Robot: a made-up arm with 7 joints. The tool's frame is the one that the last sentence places.
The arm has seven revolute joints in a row. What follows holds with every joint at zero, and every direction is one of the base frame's.
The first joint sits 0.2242 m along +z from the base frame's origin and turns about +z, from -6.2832 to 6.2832 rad.
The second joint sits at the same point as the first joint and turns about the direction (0, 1, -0.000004), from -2.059 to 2.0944 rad.
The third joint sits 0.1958 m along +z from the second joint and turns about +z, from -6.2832 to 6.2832 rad.
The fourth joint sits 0.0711 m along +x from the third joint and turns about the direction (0, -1, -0.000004), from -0.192 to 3.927 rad.
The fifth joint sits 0.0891 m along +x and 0.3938 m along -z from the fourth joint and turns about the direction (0, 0.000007, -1), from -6.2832 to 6.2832 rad.
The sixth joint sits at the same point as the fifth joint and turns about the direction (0, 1, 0.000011), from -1.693 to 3.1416 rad.
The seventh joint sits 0.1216 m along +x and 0.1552 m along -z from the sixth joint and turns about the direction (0, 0.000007, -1), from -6.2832 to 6.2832 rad.
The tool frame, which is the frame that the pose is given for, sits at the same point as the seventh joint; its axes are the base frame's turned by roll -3.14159, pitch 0 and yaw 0 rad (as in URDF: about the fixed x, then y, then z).
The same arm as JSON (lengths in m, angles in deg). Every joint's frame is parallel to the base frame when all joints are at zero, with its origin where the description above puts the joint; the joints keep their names.
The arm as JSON. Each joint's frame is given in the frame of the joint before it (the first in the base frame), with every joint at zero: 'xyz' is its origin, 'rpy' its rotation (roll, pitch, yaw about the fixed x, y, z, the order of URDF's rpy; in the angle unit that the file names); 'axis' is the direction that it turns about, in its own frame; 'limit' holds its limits. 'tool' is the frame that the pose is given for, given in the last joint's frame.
{"units": {"length": "m", "angle": "deg"}, "joints": [
  {"name": "joint 1", "type": "revolute", "origin": {"xyz": [0.0, 0.0, 0.2242], "rpy": [0.0, 0.0, 0.0]}, "axis": "+z", "limit": {"lower": -360.0, "upper": 360.0}},
  {"name": "joint 2", "type": "revolute", "origin": {"xyz": [0.0, 0.0, 0.0], "rpy": [0.0, 0.0, 0.0]}, "axis": "+y", "limit": {"lower": -117.97, "upper": 120.0}},
  {"name": "joint 3", "type": "revolute", "origin": {"xyz": [0.0, 0.0, 0.1958], "rpy": [0.0, 0.0, 0.0]}, "axis": "+z", "limit": {"lower": -360.0, "upper": 360.0}},
  {"name": "joint 4", "type": "revolute", "origin": {"xyz": [0.0711, 0.0, 0.0], "rpy": [0.0, 0.0, 0.0]}, "axis": "-y", "limit": {"lower": -11.0, "upper": 225.0}},
  {"name": "joint 5", "type": "revolute", "origin": {"xyz": [0.0891, 0.0, -0.3938], "rpy": [0.0, 0.0, 0.0]}, "axis": "-z", "limit": {"lower": -360.0, "upper": 360.0}},
  {"name": "joint 6", "type": "revolute", "origin": {"xyz": [0.0, 0.0, 0.0], "rpy": [0.0, 0.0, 0.0]}, "axis": "+y", "limit": {"lower": -97.0, "upper": 180.0}},
  {"name": "joint 7", "type": "revolute", "origin": {"xyz": [0.1216, 0.0, -0.1552], "rpy": [0.0, 0.0, 0.0]}, "axis": "-z", "limit": {"lower": -360.0, "upper": 360.0}}
], "tool": {"origin": {"xyz": [0.0, 0.0, 0.0], "rpy": [-180.0, 0.0, 0.0]}}}

